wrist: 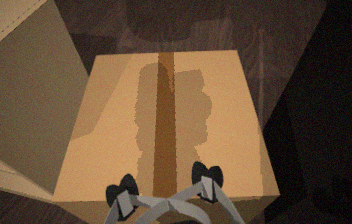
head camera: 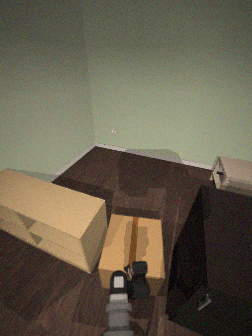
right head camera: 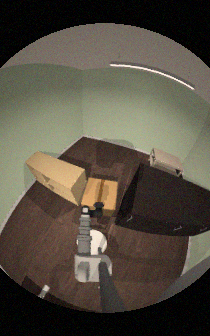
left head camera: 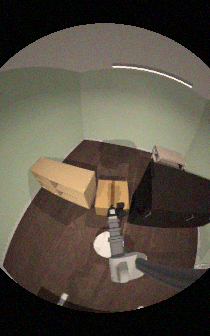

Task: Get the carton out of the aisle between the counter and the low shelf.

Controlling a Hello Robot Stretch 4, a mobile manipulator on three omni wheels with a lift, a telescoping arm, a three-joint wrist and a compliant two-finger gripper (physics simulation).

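Pixels of known places: gripper, fingertip midpoint: [wrist: 165, 181] [left head camera: 114, 205]; robot's base, origin of the base link: [right head camera: 92, 241] [left head camera: 107, 243].
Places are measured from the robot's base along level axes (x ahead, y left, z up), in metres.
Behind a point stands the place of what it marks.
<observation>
The carton [head camera: 151, 235] {x 0.753, y -0.269, z 0.378 m} [left head camera: 122, 190] {x 0.733, y -0.274, z 0.378 m} [right head camera: 110, 190] {x 0.735, y -0.267, z 0.378 m} [wrist: 227, 110] {x 0.670, y -0.272, z 0.378 m}, tan with a brown tape strip, sits on the floor in the aisle. The low shelf [head camera: 55, 202] {x 0.940, y 0.528, z 0.582 m} [left head camera: 65, 175] {x 0.903, y 0.534, z 0.582 m} [right head camera: 57, 171] {x 0.887, y 0.511, z 0.582 m} [wrist: 35, 75] {x 0.805, y 0.184, z 0.469 m}, light wood, stands on its left, very near or touching its side. The dark counter [head camera: 232, 240] {x 0.426, y -0.525, z 0.882 m} [left head camera: 175, 192] {x 0.334, y -0.665, z 0.882 m} [right head camera: 160, 200] {x 0.326, y -0.630, z 0.882 m} [wrist: 325, 115] {x 0.572, y -0.453, z 0.436 m} stands on its right across a narrow strip of floor. My gripper [wrist: 165, 181] {x 0.442, y -0.088, z 0.588 m} is open, its two fingertips apart at the carton's near top edge. Whether they touch it I cannot tell. Nothing shows held between them.
A pale box-like unit [head camera: 237, 172] {x 1.559, y -1.559, z 0.422 m} [left head camera: 169, 157] {x 1.420, y -1.699, z 0.422 m} [right head camera: 166, 161] {x 1.417, y -1.691, z 0.422 m} shows beyond the counter at the right. Green walls meet in a corner behind the aisle, with dark wood floor before them. My round white base part [left head camera: 103, 244] {x 0.003, y 0.067, z 0.187 m} [right head camera: 95, 241] {x 0.020, y -0.056, z 0.187 m} is on the near side of the carton.
</observation>
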